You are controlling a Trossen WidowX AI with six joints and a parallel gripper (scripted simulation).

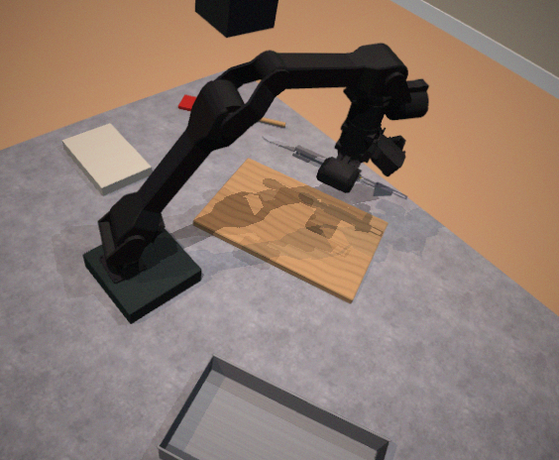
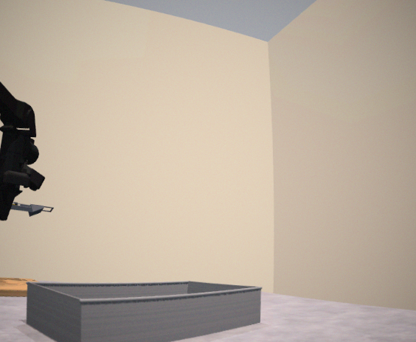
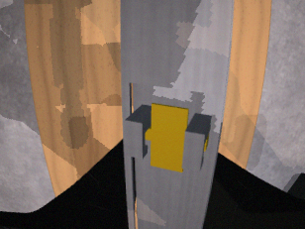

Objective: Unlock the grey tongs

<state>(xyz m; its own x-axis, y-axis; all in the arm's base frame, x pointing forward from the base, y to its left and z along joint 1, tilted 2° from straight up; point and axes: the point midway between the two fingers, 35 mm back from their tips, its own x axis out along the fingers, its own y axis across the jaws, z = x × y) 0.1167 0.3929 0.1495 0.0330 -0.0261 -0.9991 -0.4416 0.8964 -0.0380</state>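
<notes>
Now: gripper tip 20 mm short of the yellow lock piece, 10 mm to the right of it and 40 mm below it. From my gripper tip the other things lie so: grey roasting tin (290 mm ahead, 350 mm to the right, 130 mm below); wooden board (60 mm behind, 30 mm to the right, 150 mm below); cream block (420 mm behind, 290 mm to the right, 140 mm below).
</notes>
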